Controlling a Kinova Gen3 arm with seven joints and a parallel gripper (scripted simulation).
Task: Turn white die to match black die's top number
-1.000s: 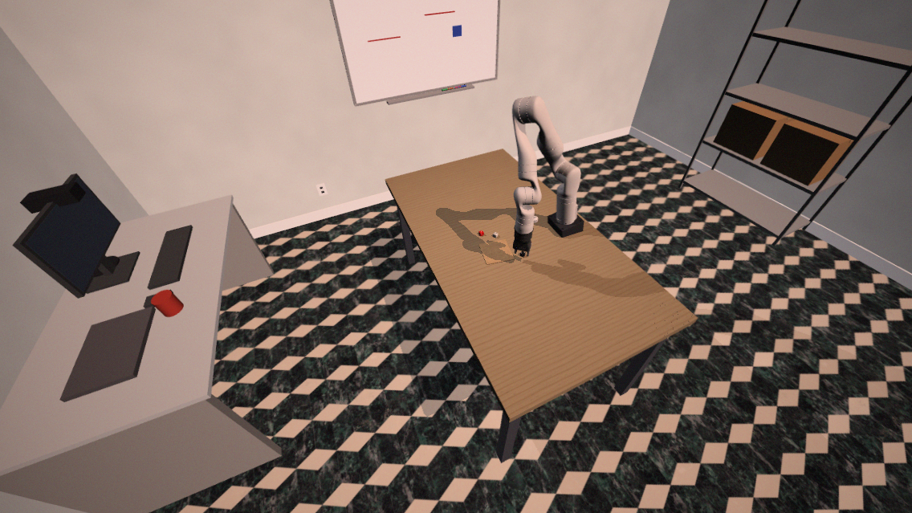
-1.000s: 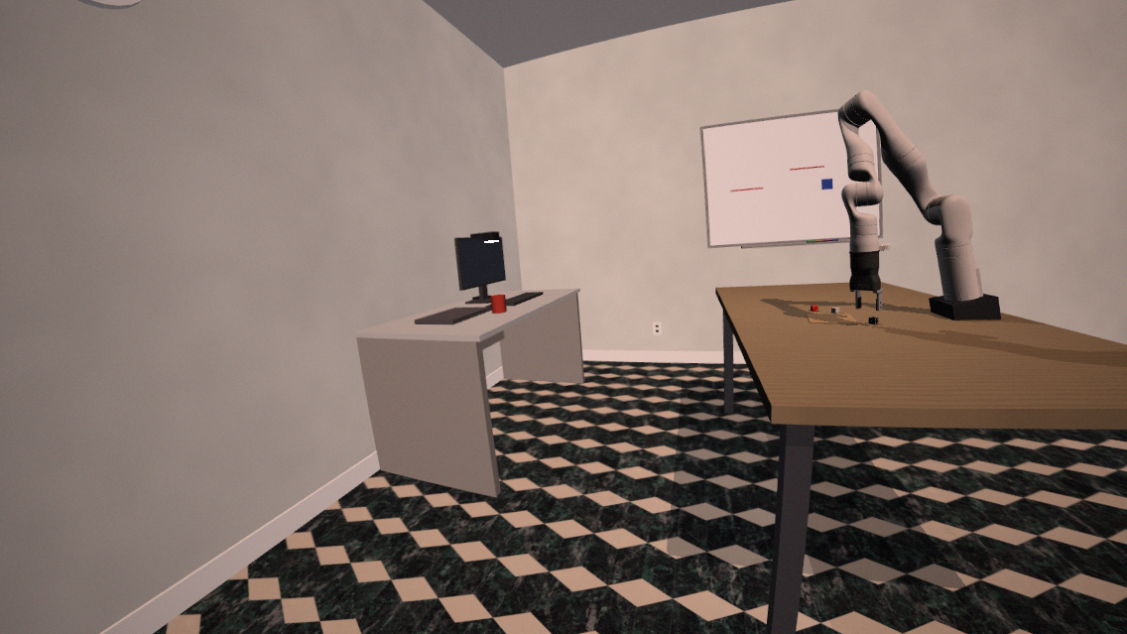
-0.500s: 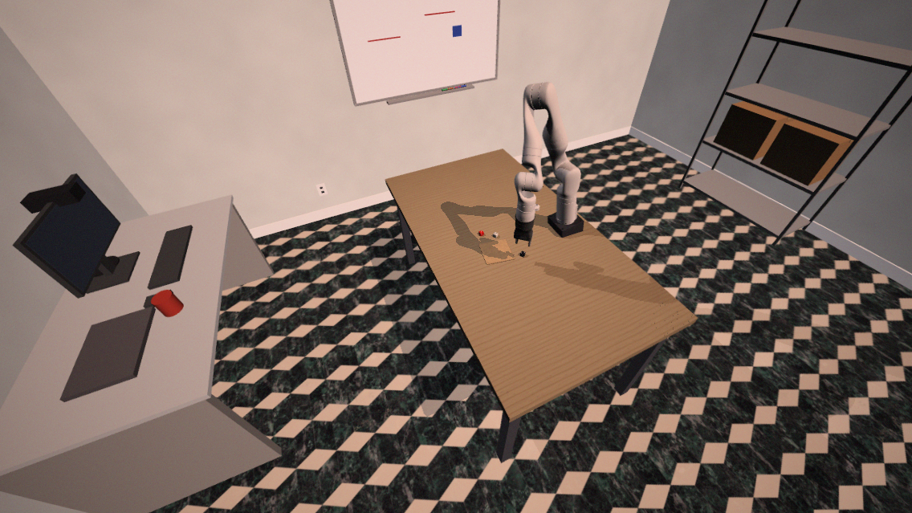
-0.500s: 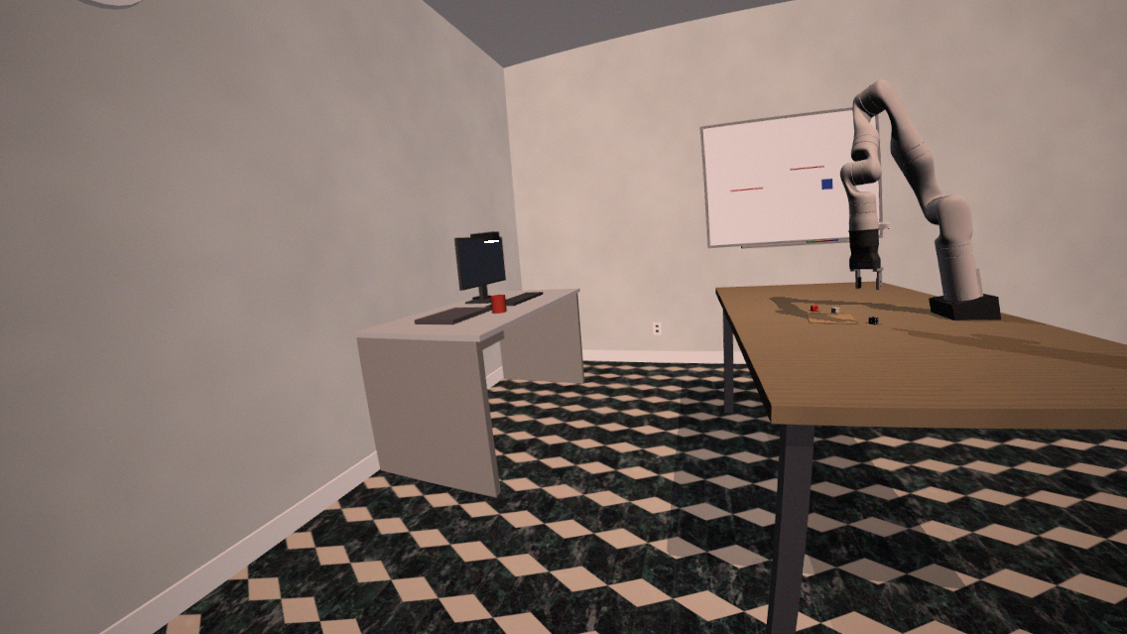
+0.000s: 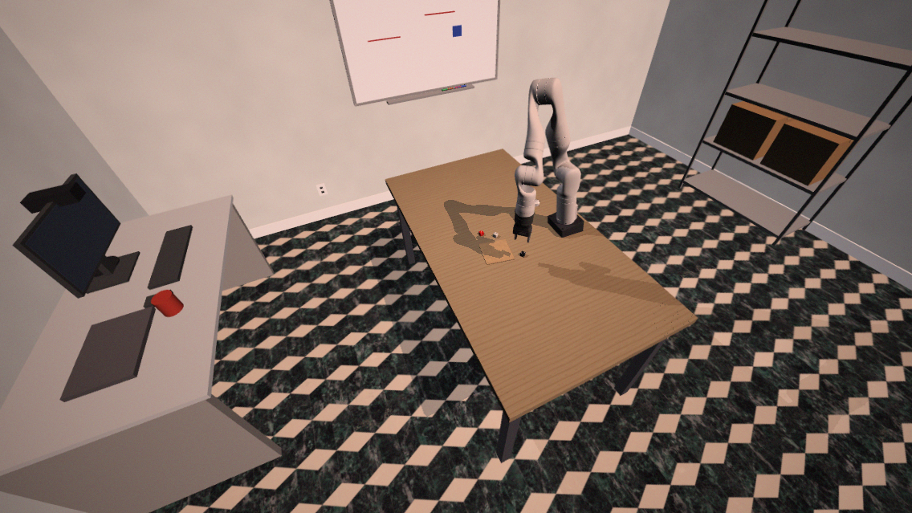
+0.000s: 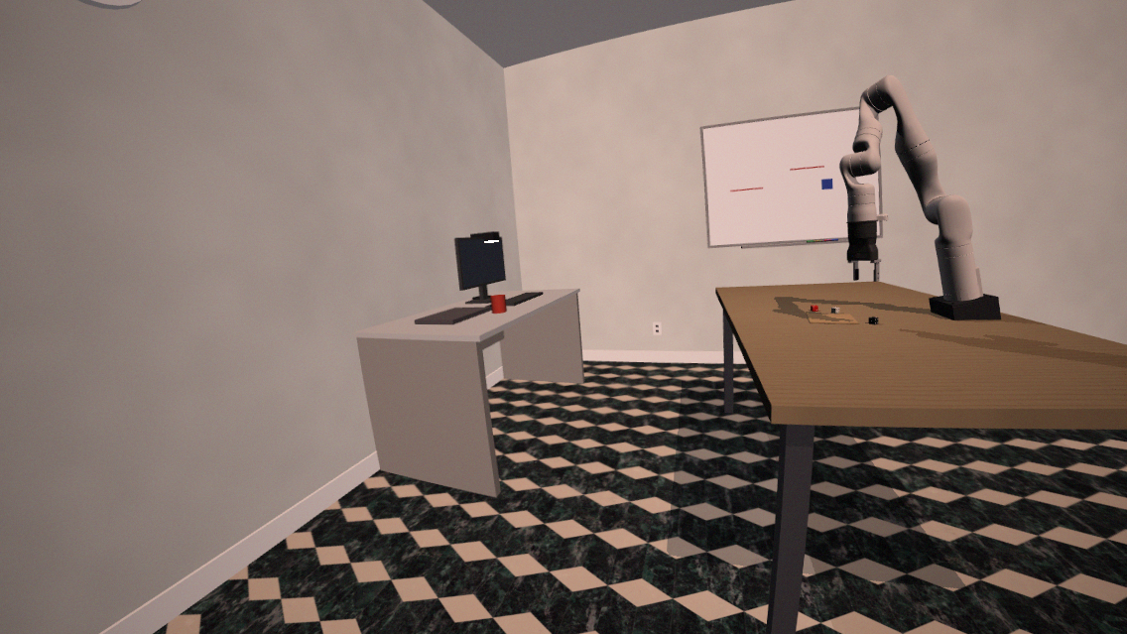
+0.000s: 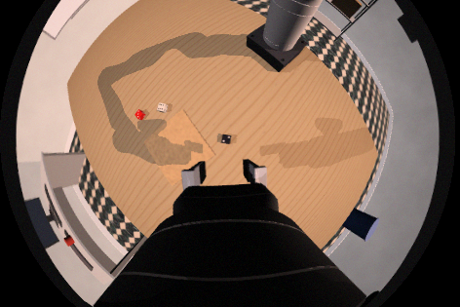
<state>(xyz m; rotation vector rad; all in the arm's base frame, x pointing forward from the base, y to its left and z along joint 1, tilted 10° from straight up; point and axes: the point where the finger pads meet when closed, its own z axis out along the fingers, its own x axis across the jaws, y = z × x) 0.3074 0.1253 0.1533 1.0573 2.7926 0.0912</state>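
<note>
Now: the white die 3 cm ahead of my hand, 20 cm to the right of it and 15 cm below it. The rest, counted from my hand: black die: 3 cm behind, 3 cm to the right, 15 cm below; red die: 9 cm ahead, 24 cm to the right, 15 cm below; tan mat: 7 cm ahead, 10 cm to the right, 16 cm below.
</note>
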